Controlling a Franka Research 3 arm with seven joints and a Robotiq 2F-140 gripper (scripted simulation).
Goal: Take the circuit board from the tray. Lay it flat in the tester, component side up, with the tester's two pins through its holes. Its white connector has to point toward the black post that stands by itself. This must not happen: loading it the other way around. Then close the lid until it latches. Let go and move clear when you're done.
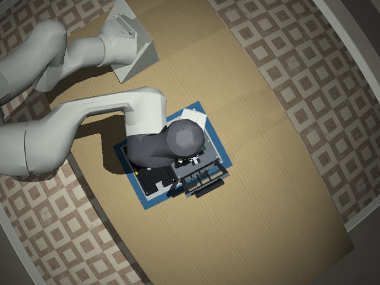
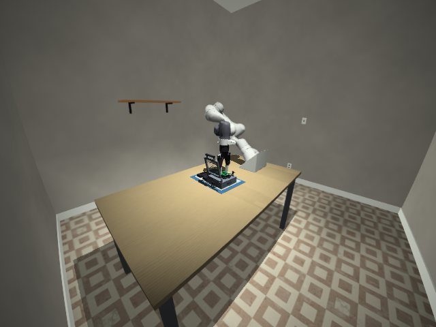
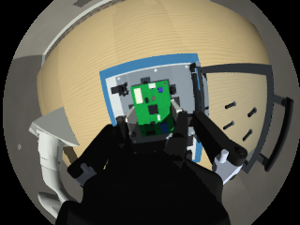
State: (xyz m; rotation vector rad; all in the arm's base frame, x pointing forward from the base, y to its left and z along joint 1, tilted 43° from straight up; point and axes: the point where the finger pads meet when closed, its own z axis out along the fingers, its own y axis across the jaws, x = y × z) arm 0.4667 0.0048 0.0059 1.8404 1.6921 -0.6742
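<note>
Right now my hand is 20 mm above the green circuit board. Also, from my hand: black post 60 mm behind, 60 mm to the left, 20 mm below; tester lid 120 mm ahead, 10 mm to the right, 70 mm above; black nest 10 mm ahead, 40 mm below.
</note>
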